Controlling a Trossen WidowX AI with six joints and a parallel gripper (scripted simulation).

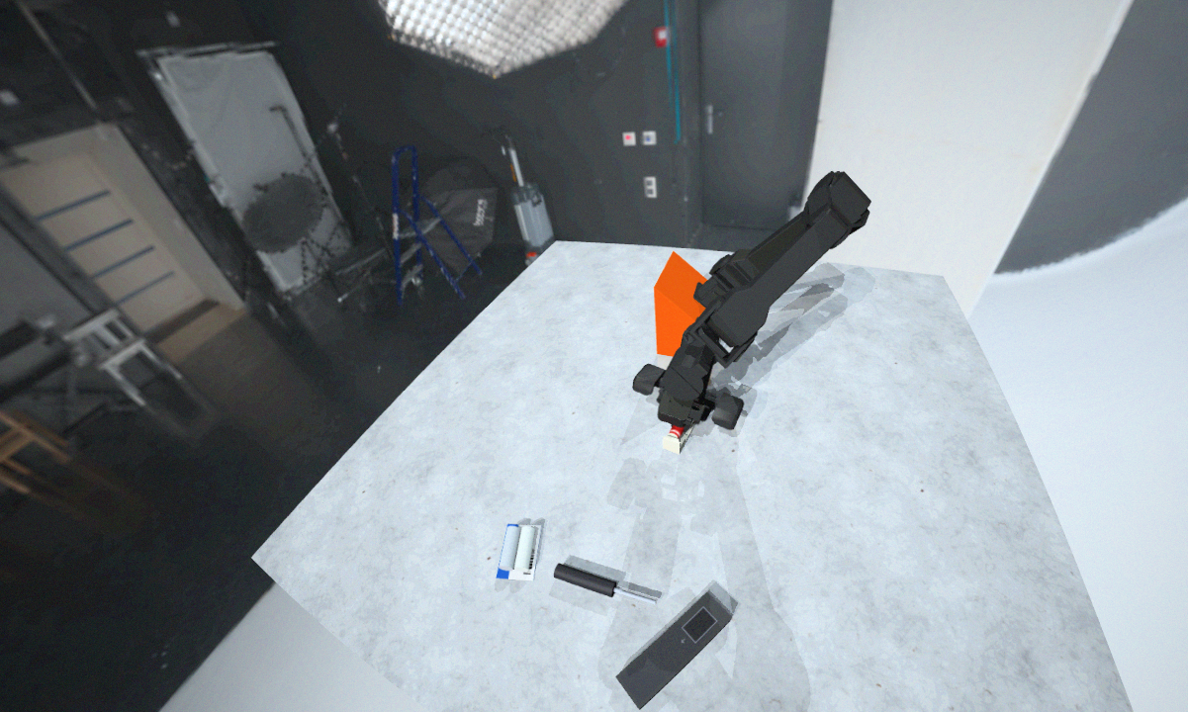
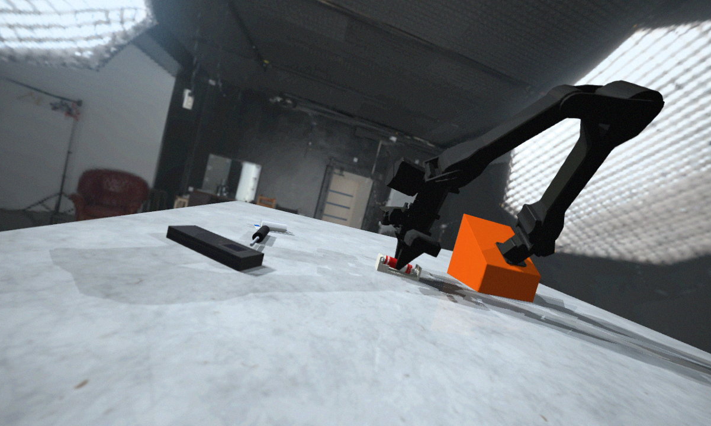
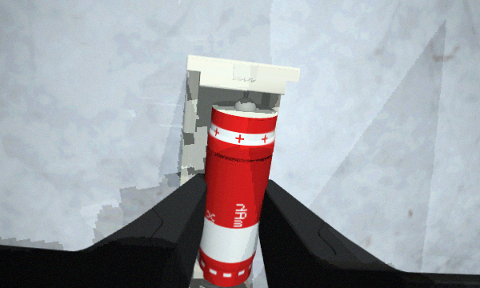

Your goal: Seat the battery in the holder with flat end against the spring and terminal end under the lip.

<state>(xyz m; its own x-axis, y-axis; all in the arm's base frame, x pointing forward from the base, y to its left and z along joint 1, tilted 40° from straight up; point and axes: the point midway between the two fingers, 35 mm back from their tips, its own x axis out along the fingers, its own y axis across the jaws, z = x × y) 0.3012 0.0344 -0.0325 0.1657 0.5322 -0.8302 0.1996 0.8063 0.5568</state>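
My gripper tip is 10 mm below the white battery. The rest, counted from my gripper tip: black-handled tool: 300 mm ahead, 30 mm to the right; then flat black device: 350 mm ahead, 80 mm to the left.
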